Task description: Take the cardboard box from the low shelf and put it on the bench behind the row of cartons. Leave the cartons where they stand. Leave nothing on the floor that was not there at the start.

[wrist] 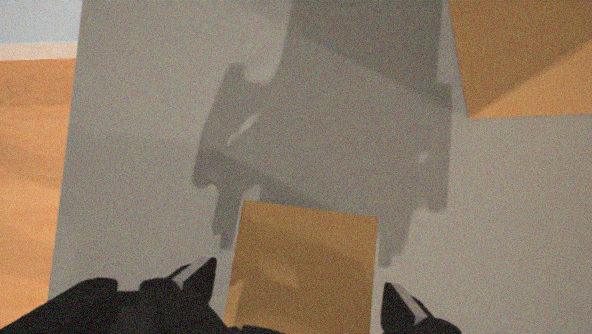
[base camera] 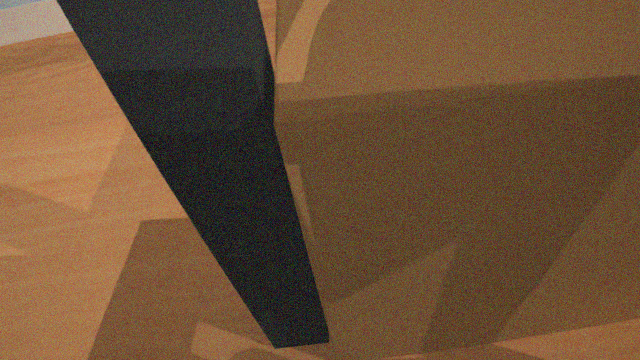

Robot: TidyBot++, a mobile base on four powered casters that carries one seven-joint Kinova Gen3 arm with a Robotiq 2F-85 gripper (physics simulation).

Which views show the brown cardboard box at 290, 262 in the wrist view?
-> The wrist view only.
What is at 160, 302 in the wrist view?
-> My gripper.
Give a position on a grey bench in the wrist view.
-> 175, 119
